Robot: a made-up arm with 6 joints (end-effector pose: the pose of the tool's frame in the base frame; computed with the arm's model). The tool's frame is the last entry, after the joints. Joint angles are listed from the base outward.
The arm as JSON. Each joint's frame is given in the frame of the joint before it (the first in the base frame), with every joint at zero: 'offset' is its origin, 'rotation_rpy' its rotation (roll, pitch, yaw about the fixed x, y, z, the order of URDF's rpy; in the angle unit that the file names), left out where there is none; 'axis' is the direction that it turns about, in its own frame. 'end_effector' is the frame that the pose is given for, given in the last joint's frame.
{
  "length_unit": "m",
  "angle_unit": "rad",
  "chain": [
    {
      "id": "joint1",
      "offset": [
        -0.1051,
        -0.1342,
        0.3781
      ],
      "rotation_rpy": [
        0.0,
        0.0,
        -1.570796
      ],
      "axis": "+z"
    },
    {
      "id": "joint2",
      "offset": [
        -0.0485,
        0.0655,
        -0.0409
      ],
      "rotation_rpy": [
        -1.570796,
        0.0,
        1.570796
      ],
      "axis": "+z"
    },
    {
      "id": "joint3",
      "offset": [
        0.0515,
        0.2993,
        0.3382
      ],
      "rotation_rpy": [
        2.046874,
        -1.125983,
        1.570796
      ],
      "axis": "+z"
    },
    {
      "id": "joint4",
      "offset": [
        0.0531,
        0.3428,
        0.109
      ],
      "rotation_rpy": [
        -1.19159,
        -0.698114,
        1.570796
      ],
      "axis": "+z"
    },
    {
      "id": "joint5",
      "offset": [
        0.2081,
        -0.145,
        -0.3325
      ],
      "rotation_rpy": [
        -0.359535,
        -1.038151,
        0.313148
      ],
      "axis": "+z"
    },
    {
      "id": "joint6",
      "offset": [
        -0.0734,
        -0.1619,
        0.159
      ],
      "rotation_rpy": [
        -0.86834,
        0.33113,
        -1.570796
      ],
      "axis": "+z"
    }
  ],
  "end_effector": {
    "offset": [
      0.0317,
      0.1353,
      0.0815
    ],
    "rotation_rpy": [
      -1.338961,
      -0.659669,
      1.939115
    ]
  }
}
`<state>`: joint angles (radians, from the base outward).
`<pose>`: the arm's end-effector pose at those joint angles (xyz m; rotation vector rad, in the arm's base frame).
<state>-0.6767 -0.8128 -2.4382 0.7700 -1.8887 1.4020</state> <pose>0.4750 -0.4031 -0.2551 -0.2624 -1.1240 -0.2466</pose>
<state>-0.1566 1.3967 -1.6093 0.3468 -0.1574 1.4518</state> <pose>-0.7115 0.5097 0.1101 1.5470 -0.2996 0.1611</pose>
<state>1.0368 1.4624 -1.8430 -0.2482 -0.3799 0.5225</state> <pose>-0.7523 -0.6083 0.1505 -0.2754 0.8644 1.8128</pose>
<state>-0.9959 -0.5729 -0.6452 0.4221 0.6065 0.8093</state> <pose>0.9371 -0.1647 0.1818 -0.9059 -2.2127 0.9436</pose>
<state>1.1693 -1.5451 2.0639 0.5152 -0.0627 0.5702</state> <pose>0.1387 0.0194 0.6570 -1.9350 -0.5399 1.6218</pose>
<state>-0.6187 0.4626 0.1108 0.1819 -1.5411 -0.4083</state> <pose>0.7168 0.4975 -0.0790 1.5787 0.5506 -1.4304</pose>
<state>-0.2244 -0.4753 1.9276 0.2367 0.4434 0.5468</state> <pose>0.2922 -0.3194 0.3779 -0.7476 1.7723 1.8361</pose>
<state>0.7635 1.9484 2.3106 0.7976 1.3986 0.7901</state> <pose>-0.1286 -0.4104 0.3745 -1.7632 -1.4827 0.6281</pose>
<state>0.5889 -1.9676 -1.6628 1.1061 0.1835 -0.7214</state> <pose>0.1492 0.9956 0.9139 -0.4305 -2.8694 0.7927</pose>
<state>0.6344 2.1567 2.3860 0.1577 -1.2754 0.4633</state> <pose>-0.1691 -0.3763 0.1542 0.2117 -1.3000 -2.5567</pose>
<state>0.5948 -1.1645 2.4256 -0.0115 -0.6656 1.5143</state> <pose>0.1807 -0.0031 0.4450 -1.3991 -0.5445 1.8337</pose>
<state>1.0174 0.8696 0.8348 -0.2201 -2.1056 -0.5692</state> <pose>-0.4710 0.6332 0.1801 0.8407 2.4094 -1.1591</pose>
